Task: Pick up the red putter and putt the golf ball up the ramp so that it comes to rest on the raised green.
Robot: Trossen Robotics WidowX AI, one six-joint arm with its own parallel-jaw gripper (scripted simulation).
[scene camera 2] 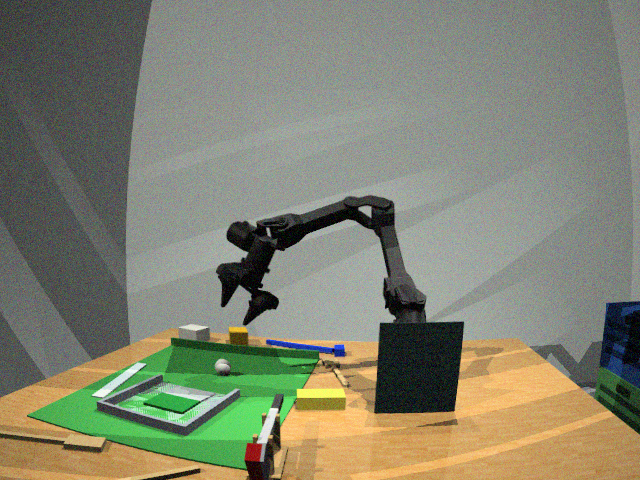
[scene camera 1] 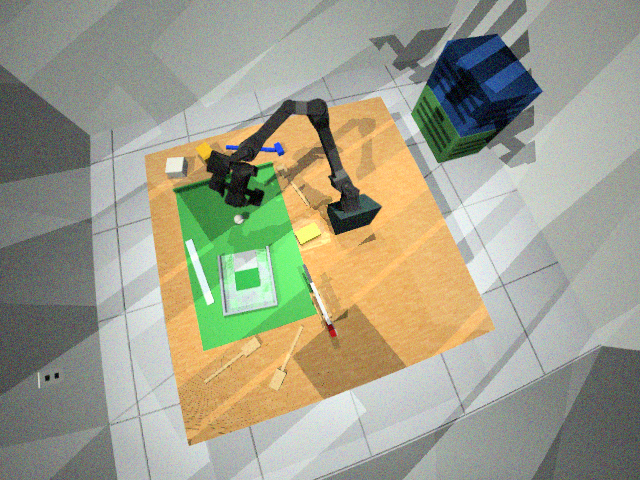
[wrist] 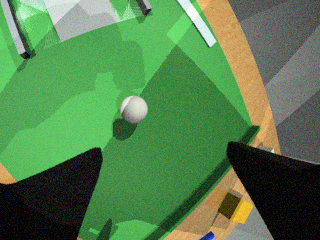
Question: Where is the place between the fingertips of my gripper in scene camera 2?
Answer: At 233, 315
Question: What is my gripper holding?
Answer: Nothing.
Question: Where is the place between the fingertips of my gripper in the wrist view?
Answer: At 166, 151
